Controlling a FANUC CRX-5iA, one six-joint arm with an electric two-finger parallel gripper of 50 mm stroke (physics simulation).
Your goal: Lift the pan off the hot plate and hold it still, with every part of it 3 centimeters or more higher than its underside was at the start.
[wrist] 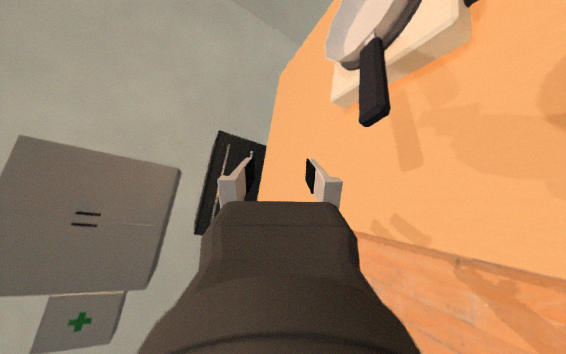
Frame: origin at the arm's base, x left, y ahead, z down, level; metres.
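Seen in the pictures: gripper, between the fingertips: (280, 169).
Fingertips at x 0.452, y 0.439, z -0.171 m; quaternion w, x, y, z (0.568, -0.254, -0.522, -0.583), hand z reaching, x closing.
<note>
Pixels of each thing's middle, then the offset from my fingertips to it. Level surfaces: height alone.
- pan, middle of its body: (367, 36) dx -0.256, dy +0.070, dz +0.127 m
- hot plate, middle of its body: (388, 27) dx -0.346, dy +0.103, dz +0.205 m
- orange table top, height of its surface: dz +0.241 m
The pan (352, 32) is pale inside with a dark rim edge and shows in part at the top of the wrist view, on the hot plate. Its black handle (374, 82) sticks out over the hot plate's edge toward the lower part of the view. The hot plate (427, 47) is a cream-coloured slab on the orange table. My gripper (280, 169) is open, with nothing between its fingers. It is apart from the handle, whose end lies above and to the right of the fingers in the view. The far part of the pan is cut off by the frame.
The orange table top (480, 210) ends at a brown wooden edge (425, 290) at lower right. Left of the table are a dark slotted panel (209, 200), a grey cabinet (115, 185) and a box with a green cross (80, 321). Shadows fall across the table.
</note>
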